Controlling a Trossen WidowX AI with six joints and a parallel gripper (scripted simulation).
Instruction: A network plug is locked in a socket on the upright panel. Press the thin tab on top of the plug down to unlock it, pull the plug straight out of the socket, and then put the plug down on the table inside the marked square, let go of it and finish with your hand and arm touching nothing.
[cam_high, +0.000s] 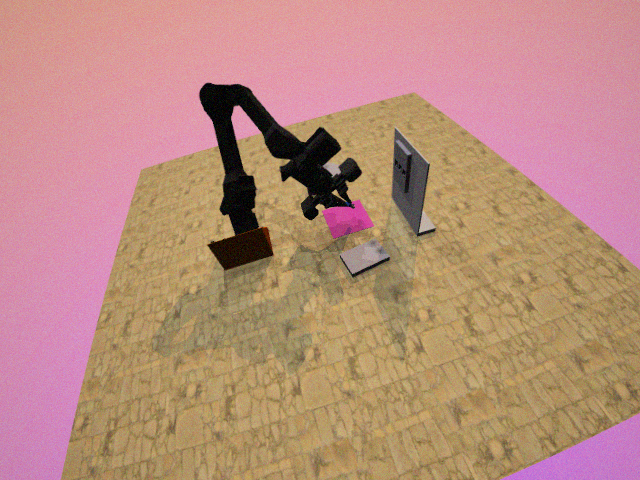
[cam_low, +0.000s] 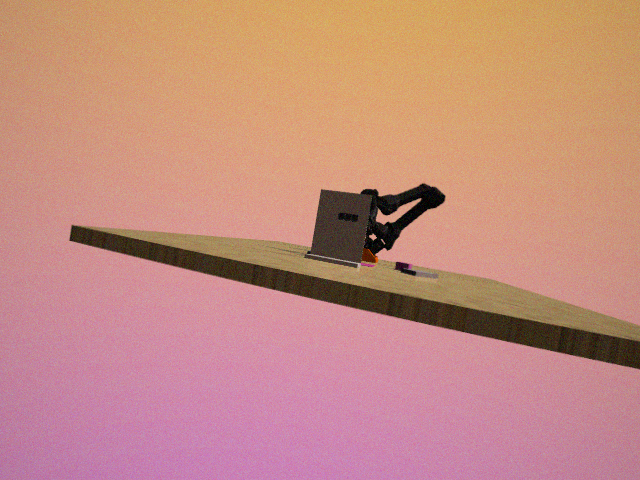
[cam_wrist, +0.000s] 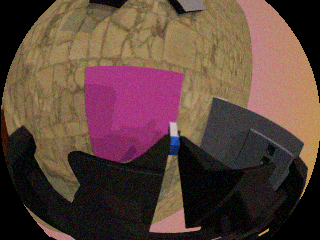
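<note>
The magenta marked square lies 50 mm below my gripper tip and 10 mm behind it. From my gripper tip the other things lie so: grey upright panel (140 mm ahead, 60 mm to the right, 50 mm above); network plug (right at my gripper tip).
</note>
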